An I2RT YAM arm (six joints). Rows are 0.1 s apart.
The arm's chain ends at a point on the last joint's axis. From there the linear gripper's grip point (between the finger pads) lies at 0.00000 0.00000 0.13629 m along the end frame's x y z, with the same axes.
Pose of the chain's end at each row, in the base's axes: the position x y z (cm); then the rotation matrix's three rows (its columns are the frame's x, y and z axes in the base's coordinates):
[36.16, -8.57, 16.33], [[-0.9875, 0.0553, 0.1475], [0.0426, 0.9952, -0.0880], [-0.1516, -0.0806, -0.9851]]
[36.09, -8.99, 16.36], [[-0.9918, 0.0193, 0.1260], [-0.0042, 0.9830, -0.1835], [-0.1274, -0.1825, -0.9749]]
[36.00, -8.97, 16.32], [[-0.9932, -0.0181, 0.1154], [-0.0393, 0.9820, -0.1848], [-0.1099, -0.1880, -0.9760]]
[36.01, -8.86, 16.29], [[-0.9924, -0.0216, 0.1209], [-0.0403, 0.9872, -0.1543], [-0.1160, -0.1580, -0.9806]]
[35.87, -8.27, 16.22], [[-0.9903, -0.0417, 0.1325], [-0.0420, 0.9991, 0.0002], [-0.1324, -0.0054, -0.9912]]
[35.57, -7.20, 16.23], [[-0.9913, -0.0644, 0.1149], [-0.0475, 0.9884, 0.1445], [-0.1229, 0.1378, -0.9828]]
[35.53, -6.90, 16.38], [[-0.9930, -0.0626, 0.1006], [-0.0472, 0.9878, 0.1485], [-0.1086, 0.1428, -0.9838]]
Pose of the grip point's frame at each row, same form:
[38.17, -9.77, 2.90], [[-0.9875, 0.0553, 0.1475], [0.0426, 0.9952, -0.0880], [-0.1516, -0.0806, -0.9851]]
[37.81, -11.49, 3.07], [[-0.9918, 0.0193, 0.1260], [-0.0042, 0.9830, -0.1835], [-0.1274, -0.1825, -0.9749]]
[37.57, -11.49, 3.02], [[-0.9932, -0.0181, 0.1154], [-0.0393, 0.9820, -0.1848], [-0.1099, -0.1880, -0.9760]]
[37.66, -10.96, 2.93], [[-0.9924, -0.0216, 0.1209], [-0.0403, 0.9872, -0.1543], [-0.1160, -0.1580, -0.9806]]
[37.68, -8.27, 2.71], [[-0.9903, -0.0417, 0.1325], [-0.0420, 0.9991, 0.0002], [-0.1324, -0.0054, -0.9912]]
[37.14, -5.23, 2.84], [[-0.9913, -0.0644, 0.1149], [-0.0475, 0.9884, 0.1445], [-0.1229, 0.1378, -0.9828]]
[36.90, -4.88, 2.97], [[-0.9930, -0.0626, 0.1006], [-0.0472, 0.9878, 0.1485], [-0.1086, 0.1428, -0.9838]]

